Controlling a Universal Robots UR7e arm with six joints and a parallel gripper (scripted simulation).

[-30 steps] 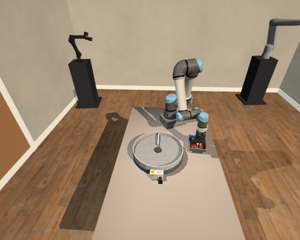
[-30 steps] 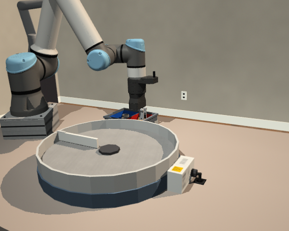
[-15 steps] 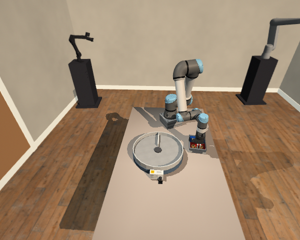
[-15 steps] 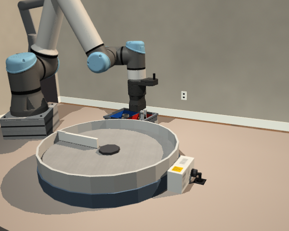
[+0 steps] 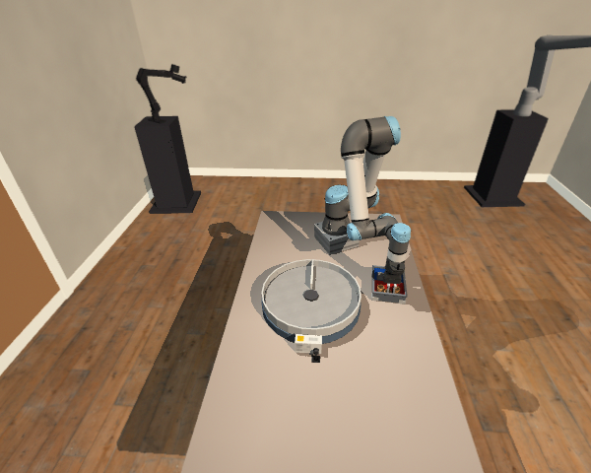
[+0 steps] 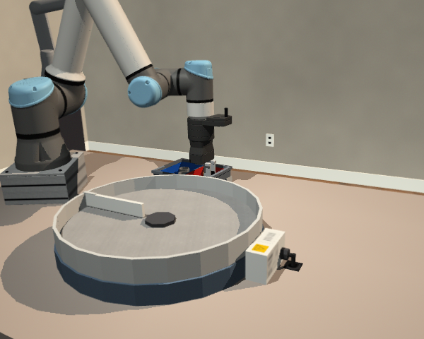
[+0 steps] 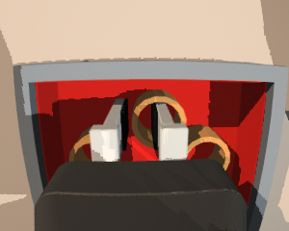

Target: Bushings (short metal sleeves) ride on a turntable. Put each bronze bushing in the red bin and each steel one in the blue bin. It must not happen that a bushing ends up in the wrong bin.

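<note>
My gripper is now 60 mm past the bin. The rest, counted from my hand: round turntable: 360 mm to the right, 40 mm ahead, 20 mm above.
</note>
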